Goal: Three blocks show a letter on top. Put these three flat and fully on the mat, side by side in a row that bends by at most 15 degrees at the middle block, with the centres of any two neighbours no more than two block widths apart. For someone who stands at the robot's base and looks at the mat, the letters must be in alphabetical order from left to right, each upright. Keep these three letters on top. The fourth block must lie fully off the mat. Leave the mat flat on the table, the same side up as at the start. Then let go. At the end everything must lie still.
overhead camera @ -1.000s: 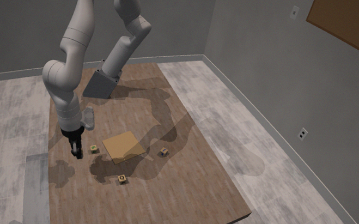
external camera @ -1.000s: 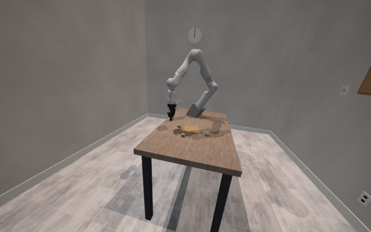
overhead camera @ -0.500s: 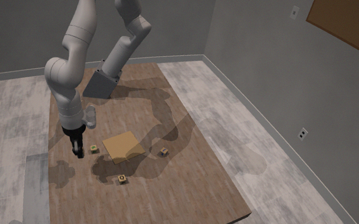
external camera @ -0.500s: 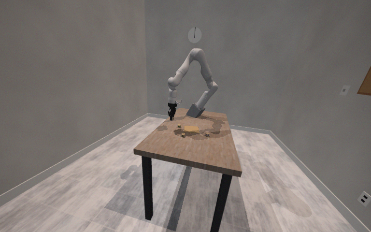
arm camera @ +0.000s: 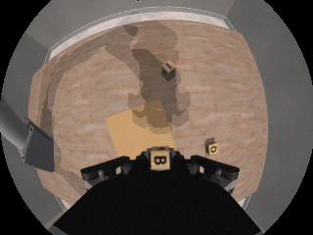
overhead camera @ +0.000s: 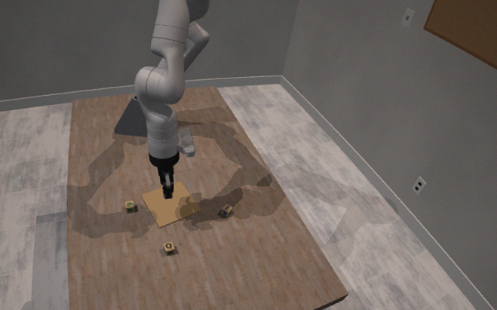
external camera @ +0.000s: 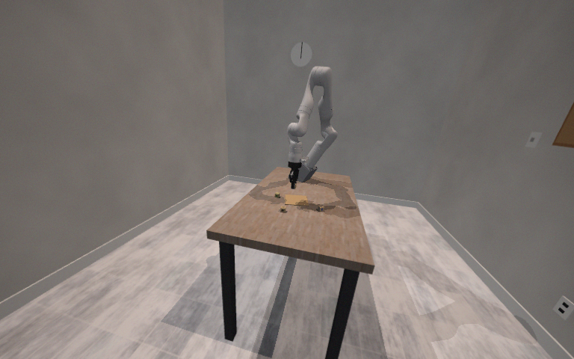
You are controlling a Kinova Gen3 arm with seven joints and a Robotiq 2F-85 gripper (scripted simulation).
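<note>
My hand is 50 mm past the tan mat, 10 mm to the right of it and 110 mm above it. The rest, counted from my hand: block 120 mm ahead, 10 mm to the right, 100 mm below.
</note>
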